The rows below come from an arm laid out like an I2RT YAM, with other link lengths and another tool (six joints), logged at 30 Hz.
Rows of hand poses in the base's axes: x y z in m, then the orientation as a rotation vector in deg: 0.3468, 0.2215, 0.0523, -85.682, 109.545, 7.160; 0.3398, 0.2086, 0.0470, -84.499, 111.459, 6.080; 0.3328, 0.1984, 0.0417, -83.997, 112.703, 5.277; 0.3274, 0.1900, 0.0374, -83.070, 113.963, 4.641; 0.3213, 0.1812, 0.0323, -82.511, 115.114, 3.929; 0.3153, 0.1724, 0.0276, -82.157, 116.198, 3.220; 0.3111, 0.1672, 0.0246, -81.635, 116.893, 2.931; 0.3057, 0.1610, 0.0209, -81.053, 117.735, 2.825; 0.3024, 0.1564, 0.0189, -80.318, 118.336, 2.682; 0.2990, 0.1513, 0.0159, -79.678, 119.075, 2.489; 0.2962, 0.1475, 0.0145, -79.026, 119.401, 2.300; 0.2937, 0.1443, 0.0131, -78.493, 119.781, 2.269; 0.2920, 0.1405, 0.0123, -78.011, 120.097, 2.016; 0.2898, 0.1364, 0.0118, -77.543, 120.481, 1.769; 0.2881, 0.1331, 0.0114, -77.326, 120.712, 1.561; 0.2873, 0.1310, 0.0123, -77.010, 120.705, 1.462
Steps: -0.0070, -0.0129, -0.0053, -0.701, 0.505, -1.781; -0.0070, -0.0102, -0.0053, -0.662, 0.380, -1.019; -0.0054, -0.0084, -0.0043, -0.358, 0.339, -1.230; -0.0061, -0.0088, -0.0051, -0.555, 0.355, -0.980; -0.0060, -0.0088, -0.0047, -0.636, 0.383, -0.825; -0.0042, -0.0052, -0.0030, -0.167, 0.221, -0.662; -0.0054, -0.0062, -0.0037, -0.088, 0.392, -0.711; -0.0033, -0.0046, -0.0020, 0.050, 0.146, -0.715; -0.0034, -0.0051, -0.0030, -0.078, 0.266, -0.723; -0.0028, -0.0038, -0.0014, 0.078, -0.048, -0.568; -0.0025, -0.0032, -0.0014, 0.095, 0.100, -0.478; -0.0017, -0.0038, -0.0008, -0.040, -0.020, -0.476; -0.0022, -0.0041, -0.0005, -0.068, 0.041, -0.492; -0.0017, -0.0033, -0.0004, -0.107, 0.024, -0.270; -0.0008, -0.0021, 0.0009, 0.088, -0.151, -0.214
